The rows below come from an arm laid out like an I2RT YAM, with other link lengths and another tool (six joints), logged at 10 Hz.
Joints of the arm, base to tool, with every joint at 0 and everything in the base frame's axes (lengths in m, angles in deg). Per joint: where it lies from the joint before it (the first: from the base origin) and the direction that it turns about. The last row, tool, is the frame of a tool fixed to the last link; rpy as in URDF.
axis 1: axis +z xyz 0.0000 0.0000 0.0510
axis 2: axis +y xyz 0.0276 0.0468 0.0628
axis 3: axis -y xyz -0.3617 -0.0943 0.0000
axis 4: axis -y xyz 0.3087 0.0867 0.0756
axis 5: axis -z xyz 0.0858 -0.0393 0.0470
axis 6: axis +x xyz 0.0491 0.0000 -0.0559
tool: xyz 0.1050 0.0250 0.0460 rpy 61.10 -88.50 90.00
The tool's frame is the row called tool.
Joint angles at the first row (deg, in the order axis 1, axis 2, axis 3, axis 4, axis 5, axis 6):
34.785, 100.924, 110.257, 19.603, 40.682, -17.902
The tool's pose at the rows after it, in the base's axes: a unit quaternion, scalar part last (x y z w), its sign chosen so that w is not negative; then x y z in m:
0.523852, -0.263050, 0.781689, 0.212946, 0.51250, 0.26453, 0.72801
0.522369, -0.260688, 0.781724, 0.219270, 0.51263, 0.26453, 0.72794
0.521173, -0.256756, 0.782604, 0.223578, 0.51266, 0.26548, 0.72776
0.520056, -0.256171, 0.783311, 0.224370, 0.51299, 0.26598, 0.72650
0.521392, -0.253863, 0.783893, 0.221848, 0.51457, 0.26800, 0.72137
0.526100, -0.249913, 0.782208, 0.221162, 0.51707, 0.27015, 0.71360
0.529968, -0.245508, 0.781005, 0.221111, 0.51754, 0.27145, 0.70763
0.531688, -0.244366, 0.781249, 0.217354, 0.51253, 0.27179, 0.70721
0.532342, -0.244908, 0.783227, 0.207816, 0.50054, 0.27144, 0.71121
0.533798, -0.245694, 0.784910, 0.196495, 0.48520, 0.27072, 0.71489
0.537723, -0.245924, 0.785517, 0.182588, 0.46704, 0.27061, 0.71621
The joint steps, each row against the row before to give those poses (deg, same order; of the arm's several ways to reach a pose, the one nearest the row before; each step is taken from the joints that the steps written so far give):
0.001, 0.000, -0.001, 0.532, 1.461, -0.526
-0.001, 0.000, 0.001, 0.114, 0.185, -0.842
0.022, 0.001, -0.022, 0.072, -0.090, -0.722
0.000, -0.001, -0.339, 0.505, -0.046, -0.247
0.000, -0.048, -0.955, 0.633, -0.359, 0.287
0.000, -0.135, -1.157, 0.099, -0.233, 0.519
0.036, -0.367, -1.156, 0.004, -0.235, 0.304
0.313, -0.779, -0.957, 0.028, -0.051, 0.290
0.680, -1.507, -1.261, 0.072, -0.053, 0.462
0.923, -1.983, -1.802, 0.133, 0.087, 0.573
1.263, -2.425, -2.490, 0.116, 0.246, 0.884

